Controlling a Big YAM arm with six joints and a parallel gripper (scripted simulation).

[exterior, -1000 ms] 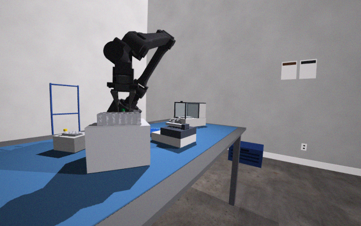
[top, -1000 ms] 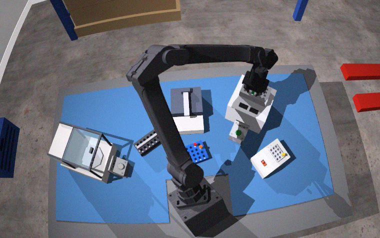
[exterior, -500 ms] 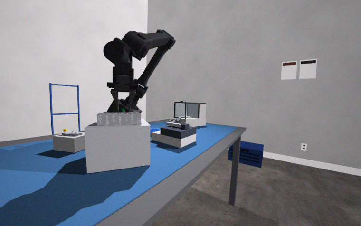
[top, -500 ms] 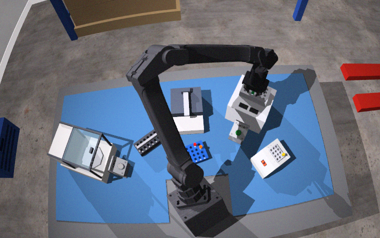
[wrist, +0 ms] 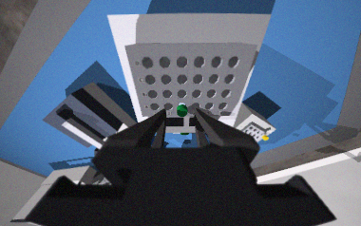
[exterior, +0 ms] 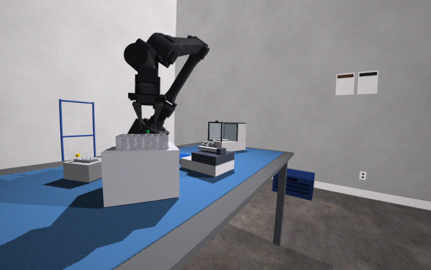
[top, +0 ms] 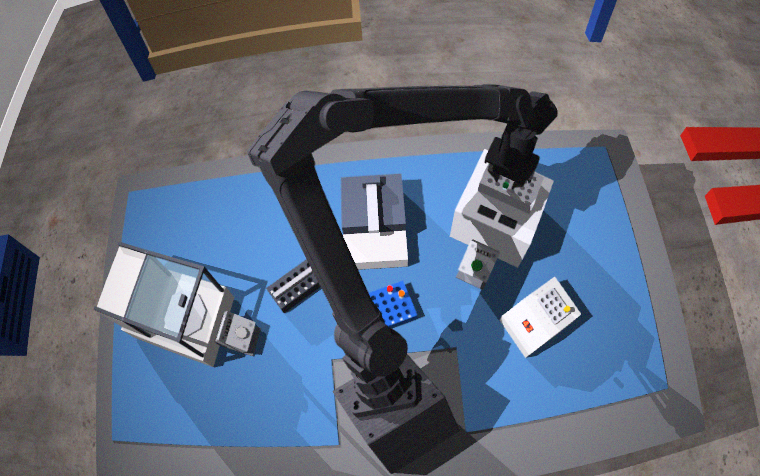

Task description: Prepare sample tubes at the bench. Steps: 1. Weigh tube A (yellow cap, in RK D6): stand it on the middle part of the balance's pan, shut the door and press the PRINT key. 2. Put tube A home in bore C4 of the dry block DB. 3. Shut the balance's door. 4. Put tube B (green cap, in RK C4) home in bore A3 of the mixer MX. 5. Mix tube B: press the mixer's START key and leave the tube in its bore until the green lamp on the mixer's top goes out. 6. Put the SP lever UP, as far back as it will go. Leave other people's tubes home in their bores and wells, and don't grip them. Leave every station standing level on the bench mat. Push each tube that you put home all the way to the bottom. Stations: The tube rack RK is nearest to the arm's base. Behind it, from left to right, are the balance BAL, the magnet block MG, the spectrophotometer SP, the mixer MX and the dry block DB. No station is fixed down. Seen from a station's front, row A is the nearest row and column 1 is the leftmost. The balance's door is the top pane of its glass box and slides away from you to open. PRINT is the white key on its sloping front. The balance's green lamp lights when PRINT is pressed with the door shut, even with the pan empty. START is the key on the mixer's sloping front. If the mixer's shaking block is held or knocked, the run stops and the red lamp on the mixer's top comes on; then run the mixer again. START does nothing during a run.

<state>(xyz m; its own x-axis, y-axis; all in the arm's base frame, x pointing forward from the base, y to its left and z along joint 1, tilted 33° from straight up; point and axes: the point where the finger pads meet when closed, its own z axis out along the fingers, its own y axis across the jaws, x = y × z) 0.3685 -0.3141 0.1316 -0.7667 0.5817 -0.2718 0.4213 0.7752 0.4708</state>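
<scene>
My hand is 14 cm past the green start key, 12 cm above it and 6 cm to the right of it. From my hand the other things lie so: dry block DB 25 cm behind, 16 cm below, 9 cm to the right; blue rack 27 cm to the left, 21 cm behind, 18 cm below; spectrophotometer lever 28 cm to the left, 10 cm below.
</scene>
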